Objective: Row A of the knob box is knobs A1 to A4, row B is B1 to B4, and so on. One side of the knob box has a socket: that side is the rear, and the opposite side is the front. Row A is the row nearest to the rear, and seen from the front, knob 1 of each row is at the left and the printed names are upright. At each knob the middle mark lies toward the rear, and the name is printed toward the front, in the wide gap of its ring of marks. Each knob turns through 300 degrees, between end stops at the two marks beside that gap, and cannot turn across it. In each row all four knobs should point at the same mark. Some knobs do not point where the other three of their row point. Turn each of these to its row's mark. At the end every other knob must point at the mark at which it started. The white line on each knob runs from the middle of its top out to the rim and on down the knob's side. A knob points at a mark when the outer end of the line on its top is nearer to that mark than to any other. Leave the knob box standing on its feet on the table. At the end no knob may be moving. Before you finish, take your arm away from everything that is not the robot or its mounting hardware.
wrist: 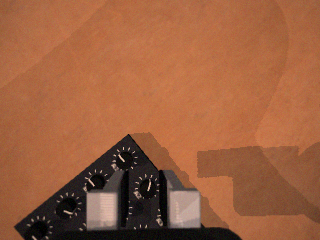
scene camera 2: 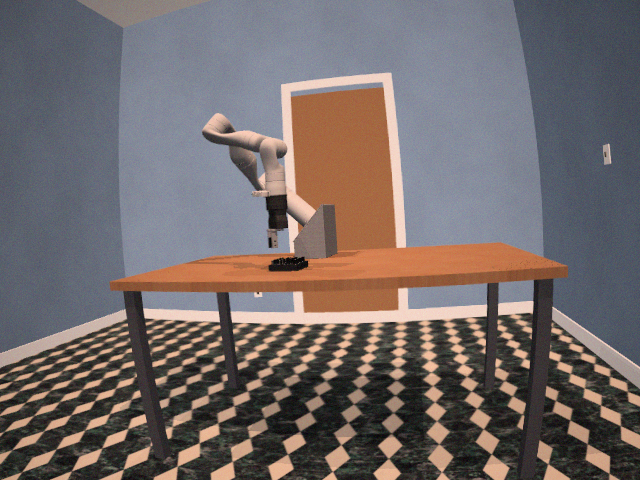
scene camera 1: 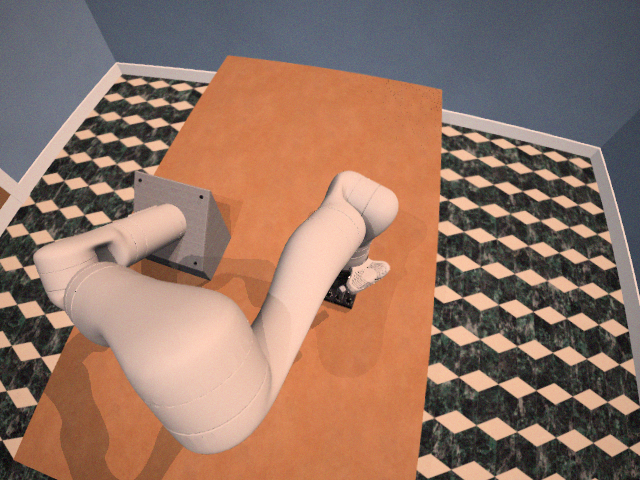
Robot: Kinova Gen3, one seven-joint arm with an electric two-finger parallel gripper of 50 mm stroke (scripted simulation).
Labels:
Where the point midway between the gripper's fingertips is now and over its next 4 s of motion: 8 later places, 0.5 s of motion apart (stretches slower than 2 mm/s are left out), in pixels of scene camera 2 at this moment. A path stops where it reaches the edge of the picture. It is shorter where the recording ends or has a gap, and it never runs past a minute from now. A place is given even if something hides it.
My gripper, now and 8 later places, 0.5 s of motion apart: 273,247; 273,246; 274,245; 275,245; 275,246; 275,250; 275,255; 276,257; 276,258

